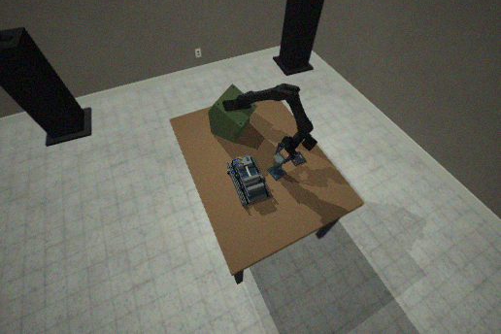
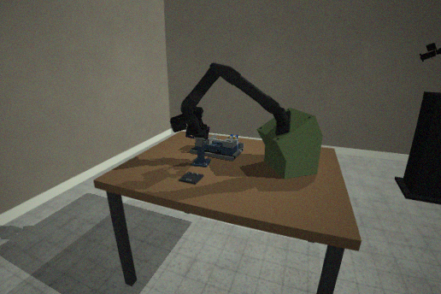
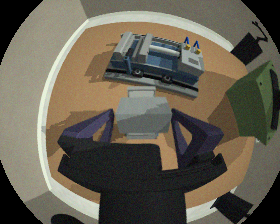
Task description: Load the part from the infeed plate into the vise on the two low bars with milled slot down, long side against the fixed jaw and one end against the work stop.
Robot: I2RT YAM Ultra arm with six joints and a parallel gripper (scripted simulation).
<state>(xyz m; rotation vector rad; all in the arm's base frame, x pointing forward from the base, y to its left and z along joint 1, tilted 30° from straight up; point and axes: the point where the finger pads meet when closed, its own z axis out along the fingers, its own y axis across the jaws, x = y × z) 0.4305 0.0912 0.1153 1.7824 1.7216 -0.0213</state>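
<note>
Now: hand 10 mm above the part. From my hand the other things lie so: vise 200 mm to the right, 120 mm below, 10 mm behind; then infeed plate 170 mm to the left, 150 mm below, 40 mm behind.
</note>
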